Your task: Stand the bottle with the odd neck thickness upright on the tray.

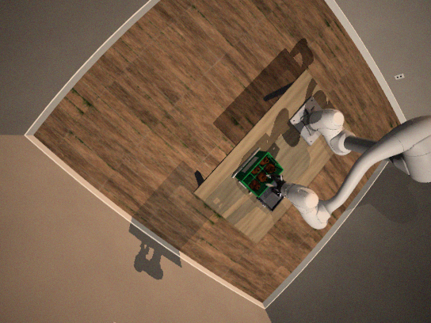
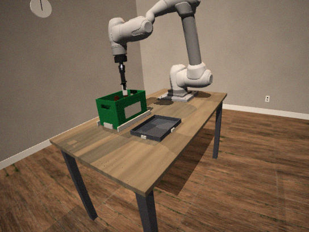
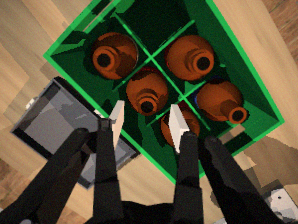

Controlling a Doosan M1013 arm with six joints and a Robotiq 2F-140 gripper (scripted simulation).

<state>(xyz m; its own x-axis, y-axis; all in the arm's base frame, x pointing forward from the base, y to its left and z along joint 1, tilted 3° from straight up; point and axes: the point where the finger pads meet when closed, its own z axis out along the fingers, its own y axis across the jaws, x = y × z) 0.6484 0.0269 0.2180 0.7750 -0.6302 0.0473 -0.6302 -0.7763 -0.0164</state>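
Now: the green crate 40 mm to the right of my hand and 130 mm below it. Round my hand: dark grey tray 10 mm behind, 230 mm to the left, 200 mm below.
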